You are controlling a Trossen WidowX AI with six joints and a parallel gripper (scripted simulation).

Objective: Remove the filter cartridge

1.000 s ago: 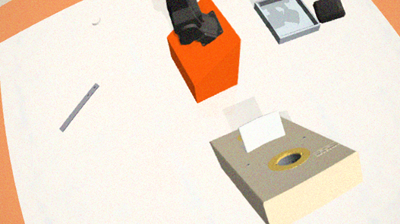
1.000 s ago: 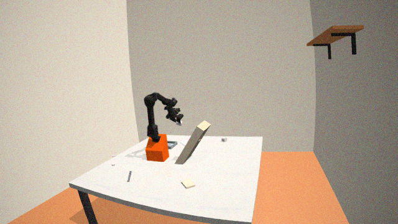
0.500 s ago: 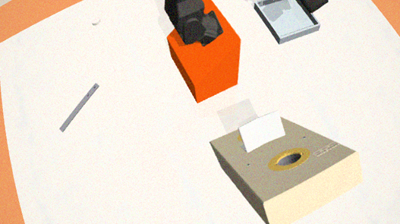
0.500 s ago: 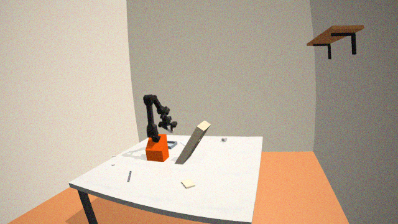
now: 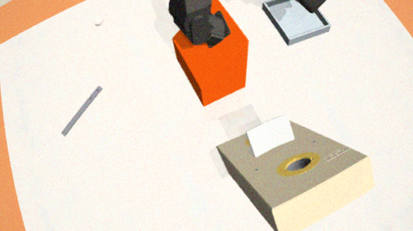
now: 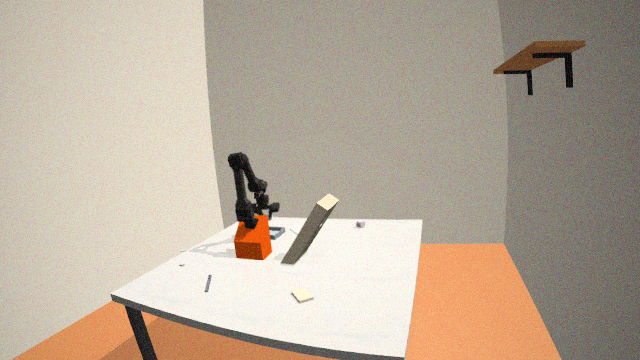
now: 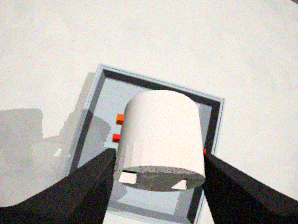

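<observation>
The round filter cartridge lies right at my gripper tip. From my gripper tip the other things lie so: service panel 400 mm ahead, 250 mm to the right, 30 mm above; grey tray 110 mm below, 10 mm to the left.
</observation>
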